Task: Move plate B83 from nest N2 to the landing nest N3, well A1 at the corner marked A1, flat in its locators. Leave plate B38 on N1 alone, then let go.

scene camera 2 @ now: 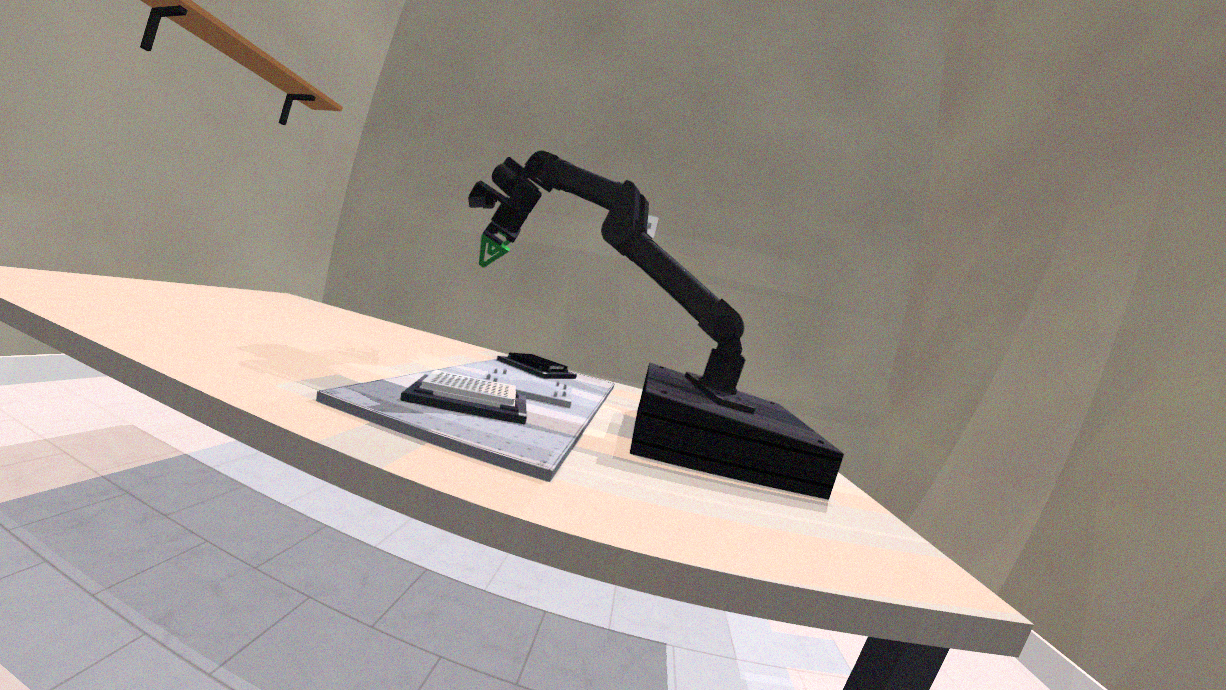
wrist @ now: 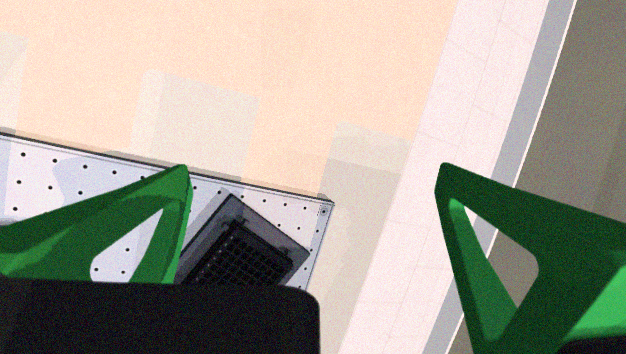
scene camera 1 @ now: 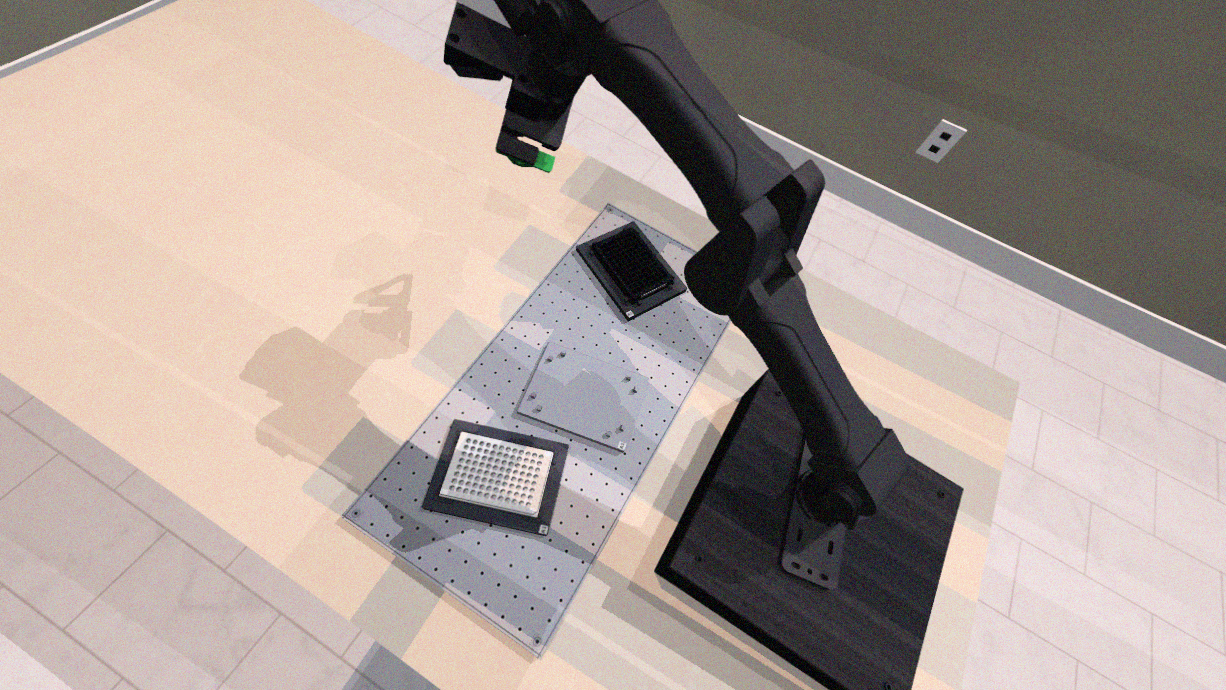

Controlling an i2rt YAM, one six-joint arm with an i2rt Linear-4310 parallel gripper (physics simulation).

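A white 96-hole plate (scene camera 1: pixel 497 473) (scene camera 2: pixel 467 388) lies on a dark nest (scene camera 1: pixel 555 471) (scene camera 2: pixel 463 411). A black plate (scene camera 1: pixel 634 261) (scene camera 2: pixel 538 362) (wrist: pixel 245 257) lies on a second dark nest (scene camera 1: pixel 614 287) (wrist: pixel 260 225), partly hidden in the wrist view. Between them, a grey nest (scene camera 1: pixel 583 385) (scene camera 2: pixel 549 400) with small upright locators bears no plate. The nest tags and plate numbers are too small to read, so I cannot tell which plate is B83. My gripper (scene camera 1: pixel 531 161) (scene camera 2: pixel 492 249) (wrist: pixel 313 177) is open and empty, high above the table, beyond the black plate's end of the board.
The nests stand on a perforated grey board (scene camera 1: pixel 506 578) (scene camera 2: pixel 368 407) (wrist: pixel 37 172) on the wooden table (scene camera 1: pixel 154 214) (scene camera 2: pixel 171 342). The black robot base (scene camera 1: pixel 729 514) (scene camera 2: pixel 729 445) stands beside it. A wall shelf (scene camera 2: pixel 248 60) is high at the left in scene camera 2.
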